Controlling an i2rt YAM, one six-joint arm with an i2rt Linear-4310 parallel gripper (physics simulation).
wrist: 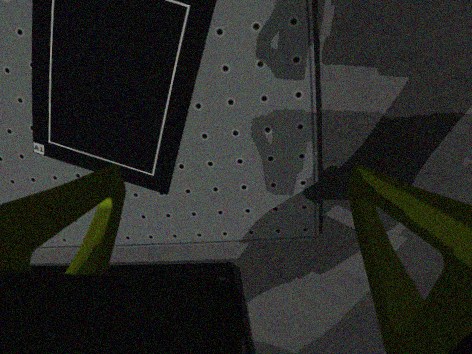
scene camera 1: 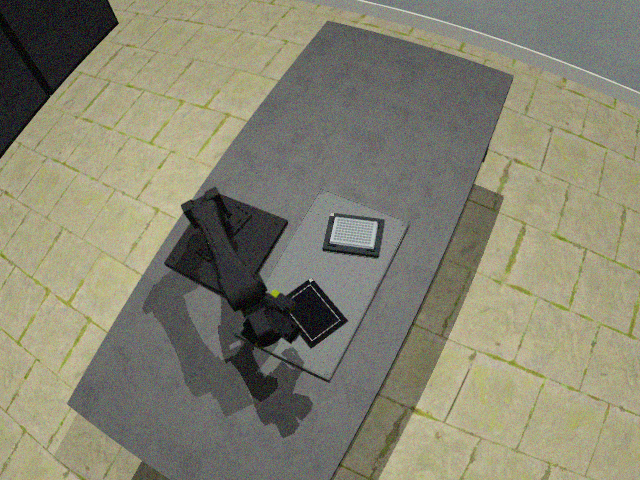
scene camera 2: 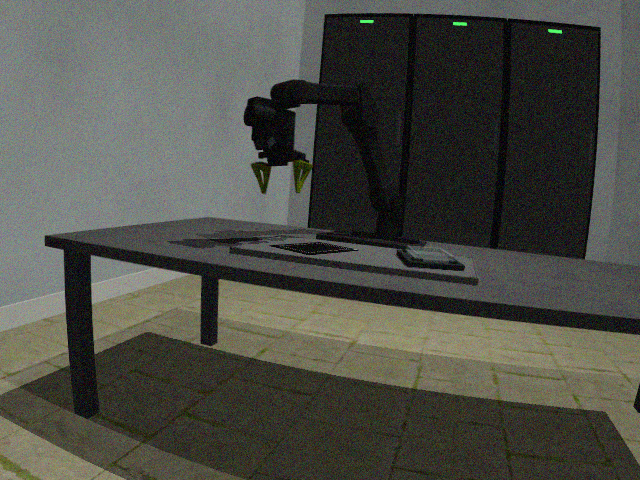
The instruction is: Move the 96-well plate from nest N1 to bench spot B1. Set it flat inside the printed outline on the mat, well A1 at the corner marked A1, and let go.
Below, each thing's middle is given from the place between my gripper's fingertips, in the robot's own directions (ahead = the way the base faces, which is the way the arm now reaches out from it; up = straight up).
Right now my hand is 50 mm past the well plate (scene camera 1: pixel 350 232), 370 mm to the right of it and 100 mm above it. From my hand the other things lie so: black pad with white outline (scene camera 1: pixel 317 316): 110 mm to the left, 120 mm below; then dark square nest (scene camera 1: pixel 327 246): 50 mm behind, 370 mm to the left, 110 mm below.
